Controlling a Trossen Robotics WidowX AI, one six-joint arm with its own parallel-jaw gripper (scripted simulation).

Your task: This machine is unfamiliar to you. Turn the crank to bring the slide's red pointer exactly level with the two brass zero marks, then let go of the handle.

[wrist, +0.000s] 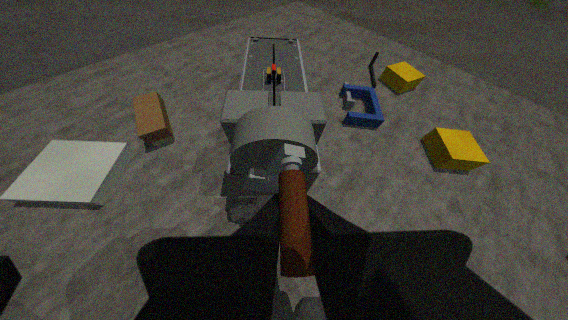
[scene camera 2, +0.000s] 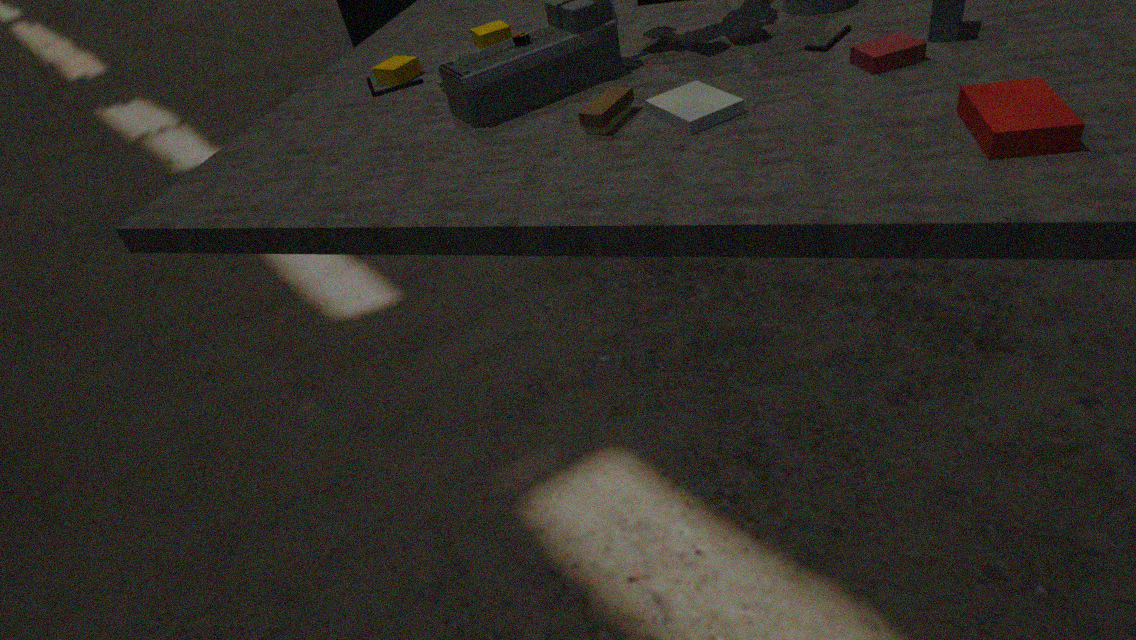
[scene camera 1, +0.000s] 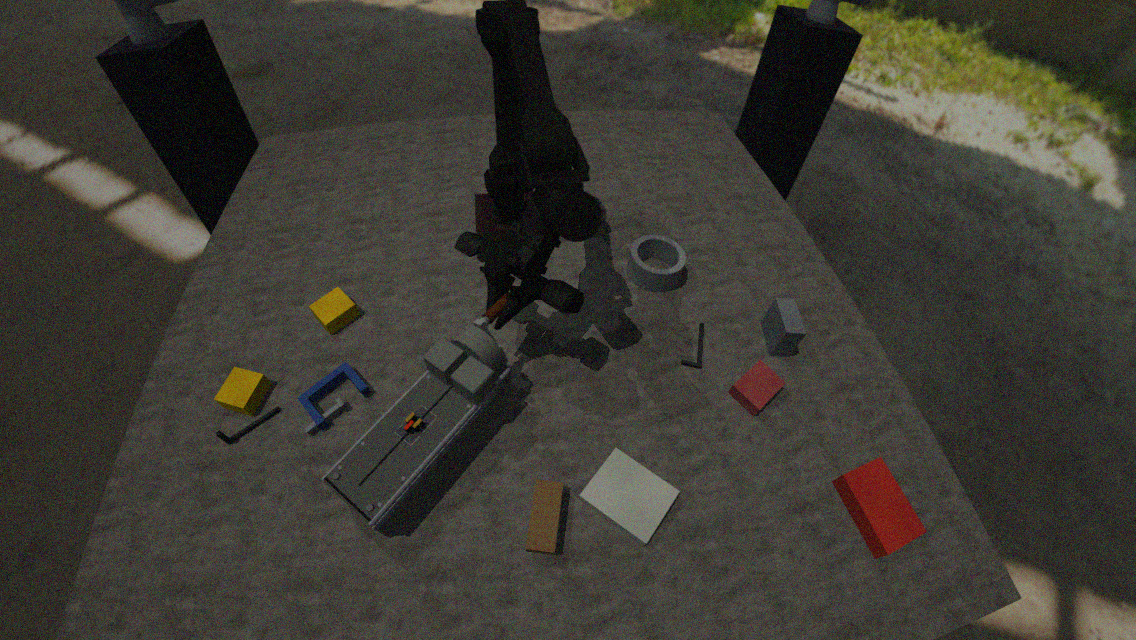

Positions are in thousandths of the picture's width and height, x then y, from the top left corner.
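As for my gripper, I can find it in scene camera 1 (434, 510) and also in the wrist view (510, 620). The gripper is out of frame in scene camera 2.
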